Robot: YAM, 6 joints.
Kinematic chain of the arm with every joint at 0, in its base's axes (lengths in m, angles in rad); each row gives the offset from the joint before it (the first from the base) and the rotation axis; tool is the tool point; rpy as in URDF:
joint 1: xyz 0 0 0.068 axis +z
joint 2: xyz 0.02 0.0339 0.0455 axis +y
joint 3: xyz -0.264 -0.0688 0 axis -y
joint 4: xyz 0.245 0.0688 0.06 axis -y
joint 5: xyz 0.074 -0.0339 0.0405 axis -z
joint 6: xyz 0.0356 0 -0.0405 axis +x
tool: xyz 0 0 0 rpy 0 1.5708 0
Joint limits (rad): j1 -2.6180..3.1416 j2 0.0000..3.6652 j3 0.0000..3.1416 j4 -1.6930..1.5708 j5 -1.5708..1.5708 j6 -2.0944..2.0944
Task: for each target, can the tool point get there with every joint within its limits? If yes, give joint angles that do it. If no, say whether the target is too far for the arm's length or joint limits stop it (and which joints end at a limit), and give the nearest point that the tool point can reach.
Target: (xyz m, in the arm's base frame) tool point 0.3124 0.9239 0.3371
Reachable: no: too far | nearest point 0.2016 0.5962 0.2561 | short by 0.355 m
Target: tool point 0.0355 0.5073 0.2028
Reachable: yes | joints 1.4798 2.2898 1.9629 -0.6175 -0.3055 0.3983
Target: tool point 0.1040 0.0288 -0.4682
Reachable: no: joint limits stop it (at a limit: joint 2) | nearest point 0.1355 0.0375 -0.3638 | short by 0.109 m
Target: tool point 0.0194 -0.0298 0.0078
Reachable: yes | joints 1.6048 3.1166 0.3034 -0.5556 0.5439 0.6975
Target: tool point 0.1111 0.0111 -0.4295
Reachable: no: joint limits stop it (at a limit: joint 2) | nearest point 0.1336 0.0133 -0.3618 | short by 0.071 m
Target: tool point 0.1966 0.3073 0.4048
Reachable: yes | joints 0.9551 1.6683 1.2330 1.2623 -0.4975 -0.7154
